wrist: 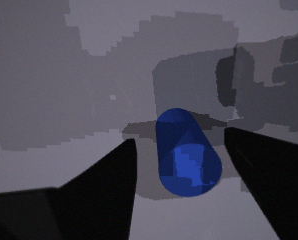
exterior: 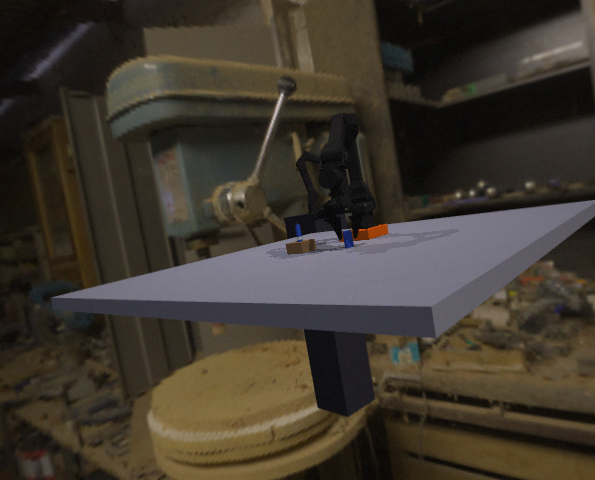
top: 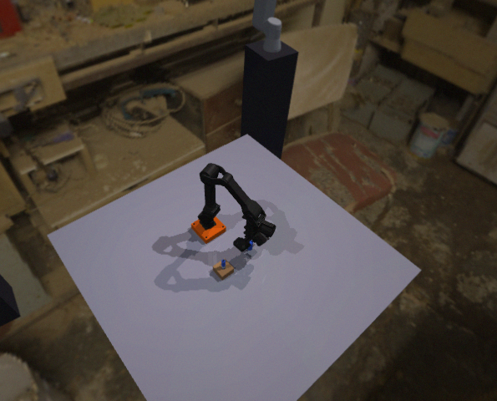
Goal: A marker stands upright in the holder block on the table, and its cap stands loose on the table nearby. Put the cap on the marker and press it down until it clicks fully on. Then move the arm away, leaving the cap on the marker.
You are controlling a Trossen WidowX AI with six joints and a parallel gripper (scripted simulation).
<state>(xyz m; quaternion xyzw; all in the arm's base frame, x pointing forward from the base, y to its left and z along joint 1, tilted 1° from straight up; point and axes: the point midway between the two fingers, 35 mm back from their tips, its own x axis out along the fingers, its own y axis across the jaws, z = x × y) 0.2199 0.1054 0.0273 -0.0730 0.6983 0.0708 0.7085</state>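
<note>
Right now my gripper tip is right at the blue cap. From my gripper tip the other things lie so: holder block: 180 mm to the right, 40 mm ahead, 10 mm below; blue marker: 180 mm to the right, 50 mm above, 40 mm ahead.
</note>
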